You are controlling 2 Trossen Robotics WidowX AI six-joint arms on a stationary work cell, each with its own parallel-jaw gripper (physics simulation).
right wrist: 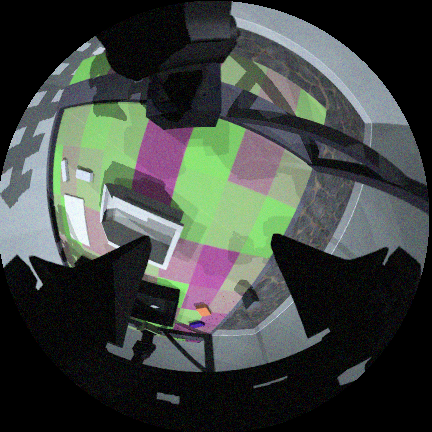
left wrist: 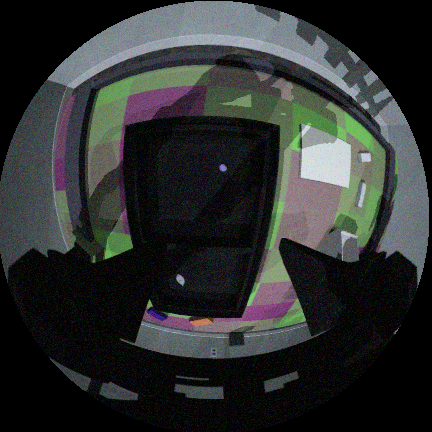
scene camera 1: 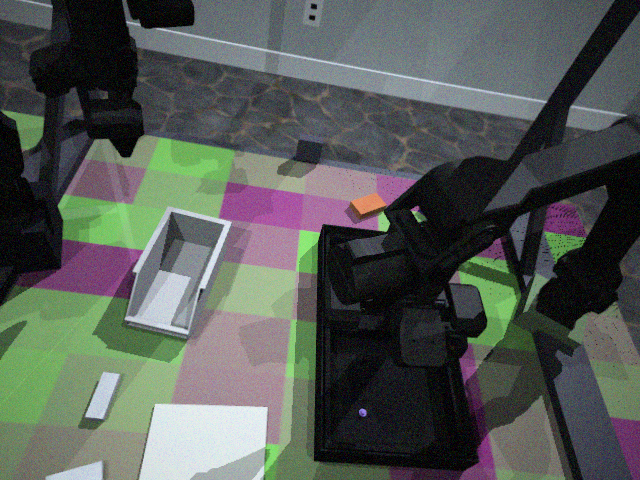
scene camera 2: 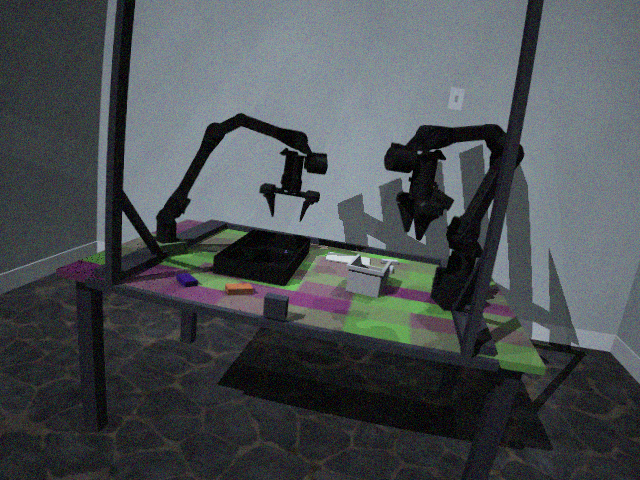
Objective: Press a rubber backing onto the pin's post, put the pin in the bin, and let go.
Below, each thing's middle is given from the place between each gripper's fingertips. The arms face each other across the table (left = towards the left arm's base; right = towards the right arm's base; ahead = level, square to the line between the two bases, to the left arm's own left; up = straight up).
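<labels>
As I see it, the white box (scene camera 1: 176,271) is 10 cm to the left of my right hand, 12 cm ahead of it and 16 cm below it. The black bin (scene camera 1: 415,416) is 17 cm ahead of my right hand and 42 cm to the left of it, and it sits 17 cm below it.
From my left hand, the black bin is 3 cm to the left, 7 cm behind and 11 cm below. The white box is 29 cm to the right of my left hand, 12 cm behind it and 10 cm below it.
</labels>
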